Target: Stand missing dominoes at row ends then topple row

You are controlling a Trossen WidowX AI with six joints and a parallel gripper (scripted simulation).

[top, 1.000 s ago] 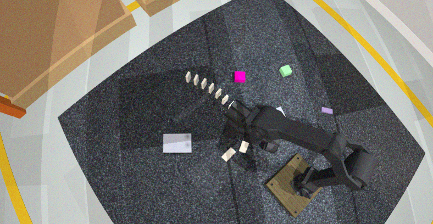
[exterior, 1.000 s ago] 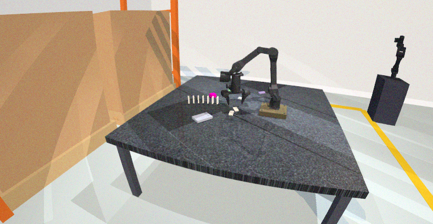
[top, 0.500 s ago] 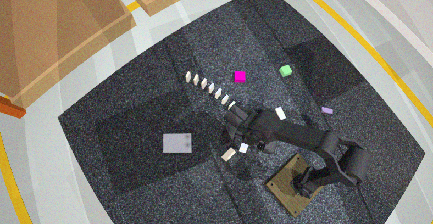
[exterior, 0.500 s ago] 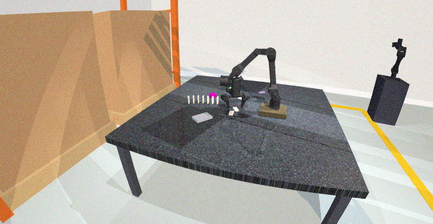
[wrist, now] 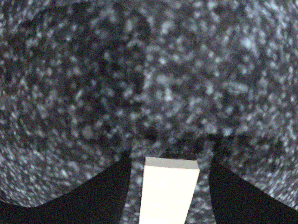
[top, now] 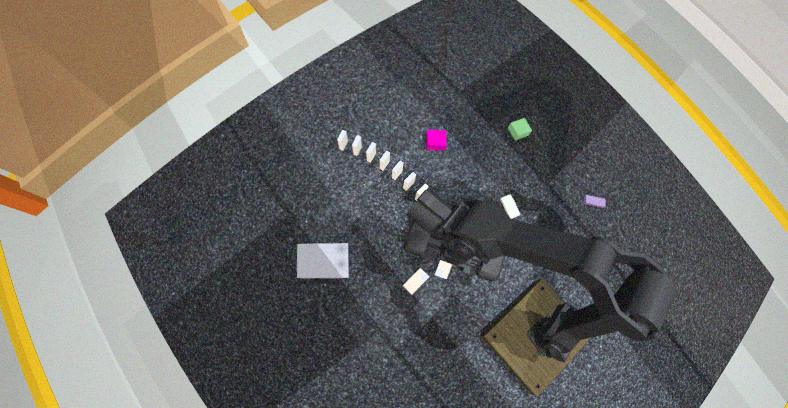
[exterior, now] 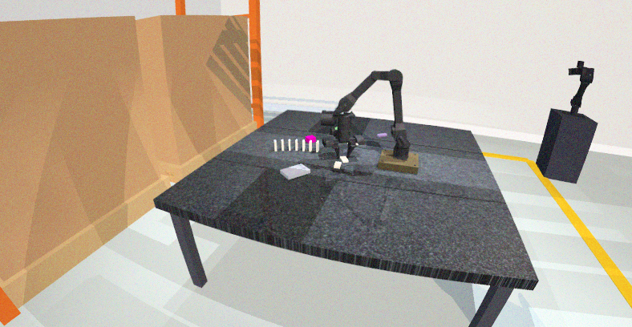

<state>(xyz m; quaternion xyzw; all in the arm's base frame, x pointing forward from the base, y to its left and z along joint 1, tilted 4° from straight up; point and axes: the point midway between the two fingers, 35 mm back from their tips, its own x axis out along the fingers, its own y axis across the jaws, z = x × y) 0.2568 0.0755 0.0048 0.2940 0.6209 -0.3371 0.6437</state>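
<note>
Right now my gripper tip is 13 cm short of the flat pale pad, 22 cm to the right of it and 1 cm below it. Round my gripper tip: purple block (10 cm behind, 37 cm to the right, 1 cm above); then magenta cube (23 cm ahead, 12 cm to the right, 1 cm above); then green cube (15 cm ahead, 32 cm to the right, 1 cm above).
</note>
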